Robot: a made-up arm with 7 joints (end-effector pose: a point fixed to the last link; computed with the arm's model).
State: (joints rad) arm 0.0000 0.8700 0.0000 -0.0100 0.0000 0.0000 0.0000
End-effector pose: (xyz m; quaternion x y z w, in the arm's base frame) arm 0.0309 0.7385 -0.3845 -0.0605 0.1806 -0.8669 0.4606
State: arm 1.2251 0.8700 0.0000 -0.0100 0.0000 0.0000 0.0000
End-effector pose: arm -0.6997 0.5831 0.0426 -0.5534 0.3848 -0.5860 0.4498
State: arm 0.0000 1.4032 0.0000 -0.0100 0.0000 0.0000 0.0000
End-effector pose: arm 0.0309 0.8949 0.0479 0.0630 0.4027 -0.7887 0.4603
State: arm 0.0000 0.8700 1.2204 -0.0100 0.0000 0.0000 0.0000
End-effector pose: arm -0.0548 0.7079 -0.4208 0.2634 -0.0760 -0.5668 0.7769
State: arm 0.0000 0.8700 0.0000 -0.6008 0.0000 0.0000 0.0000
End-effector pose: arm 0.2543 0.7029 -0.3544 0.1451 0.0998 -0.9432 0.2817
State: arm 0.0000 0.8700 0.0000 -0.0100 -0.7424 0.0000 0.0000
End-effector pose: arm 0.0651 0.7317 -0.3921 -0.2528 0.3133 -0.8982 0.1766
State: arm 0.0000 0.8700 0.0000 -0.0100 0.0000 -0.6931 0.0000
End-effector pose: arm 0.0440 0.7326 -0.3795 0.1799 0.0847 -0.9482 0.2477
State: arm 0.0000 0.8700 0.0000 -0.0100 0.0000 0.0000 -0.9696
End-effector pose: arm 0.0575 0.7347 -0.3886 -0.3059 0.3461 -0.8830 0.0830
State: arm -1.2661 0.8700 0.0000 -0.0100 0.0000 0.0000 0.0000
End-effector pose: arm 0.7142 0.5460 0.1445 0.4697 -0.0982 -0.8258 0.2964
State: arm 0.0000 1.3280 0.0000 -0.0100 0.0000 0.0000 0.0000
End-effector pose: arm 0.0309 0.8872 -0.0172 0.0456 0.3727 -0.8033 0.4623
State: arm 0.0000 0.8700 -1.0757 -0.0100 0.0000 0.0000 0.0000
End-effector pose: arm 0.1010 0.7047 -0.4246 -0.3317 0.3555 -0.8730 0.0385
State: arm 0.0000 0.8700 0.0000 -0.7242 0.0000 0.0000 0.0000
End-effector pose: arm 0.2952 0.6832 -0.3378 0.1870 0.0816 -0.9489 0.2406
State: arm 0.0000 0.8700 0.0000 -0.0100 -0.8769 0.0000 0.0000
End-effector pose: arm 0.0700 0.7288 -0.3954 -0.2847 0.3333 -0.8906 0.1214
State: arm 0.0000 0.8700 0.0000 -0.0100 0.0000 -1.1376 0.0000
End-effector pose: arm 0.0484 0.7258 -0.3738 0.3245 0.0171 -0.9411 0.0939
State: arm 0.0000 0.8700 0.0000 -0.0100 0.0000 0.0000 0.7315
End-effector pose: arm 0.0143 0.7306 -0.3942 0.1372 0.0257 -0.7205 0.6792
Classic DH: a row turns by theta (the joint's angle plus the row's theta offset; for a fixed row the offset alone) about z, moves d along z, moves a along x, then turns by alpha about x. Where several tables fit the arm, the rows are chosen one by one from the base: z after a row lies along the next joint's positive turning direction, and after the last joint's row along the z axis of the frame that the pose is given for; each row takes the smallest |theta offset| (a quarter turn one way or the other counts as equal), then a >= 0, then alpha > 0; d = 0 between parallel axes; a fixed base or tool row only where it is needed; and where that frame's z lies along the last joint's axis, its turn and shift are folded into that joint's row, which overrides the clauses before.
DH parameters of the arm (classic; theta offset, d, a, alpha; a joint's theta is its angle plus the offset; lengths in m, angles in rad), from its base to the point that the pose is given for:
base (fixed): 0 0.1417 -0.011 -1.2217
joint 1: 1.5708 0.0154 0.0308 1.5708
joint 2: 1.2217 0.033 -0.009 -1.5708
joint 3: -1.5708 -0.479 0.044 -1.5708
joint 4: 0 0.036 -0.035 1.5708
joint 5: 0 -0.368 -0.008 -1.5708
joint 6: 0 0.021 0.012 1.5708
joint 7: -0.4751 -0.0496 -0.0199 -0.6566
tool (fixed): -1.8097 0.0348 0 0

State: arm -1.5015 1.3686 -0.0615 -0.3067 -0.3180 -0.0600 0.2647
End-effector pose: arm 0.4254 0.6867 0.5420 0.7221 0.0575 -0.6403 0.2553
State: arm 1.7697 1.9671 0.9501 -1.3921 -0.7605 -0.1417 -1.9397
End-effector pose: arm 0.2747 0.6194 0.0251 0.2270 -0.5724 -0.2232 0.7557
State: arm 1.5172 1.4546 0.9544 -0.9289 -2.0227 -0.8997 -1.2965
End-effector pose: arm -0.1268 0.7869 0.1835 0.5461 -0.1214 0.0041 0.8288
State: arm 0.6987 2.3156 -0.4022 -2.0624 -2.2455 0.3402 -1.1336
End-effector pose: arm 0.2529 0.4450 -0.0294 -0.1164 -0.5144 -0.6109 0.5905
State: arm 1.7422 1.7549 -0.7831 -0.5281 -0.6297 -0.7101 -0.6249
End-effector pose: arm -0.3435 0.7947 0.2251 0.7805 0.1756 0.2885 0.5261
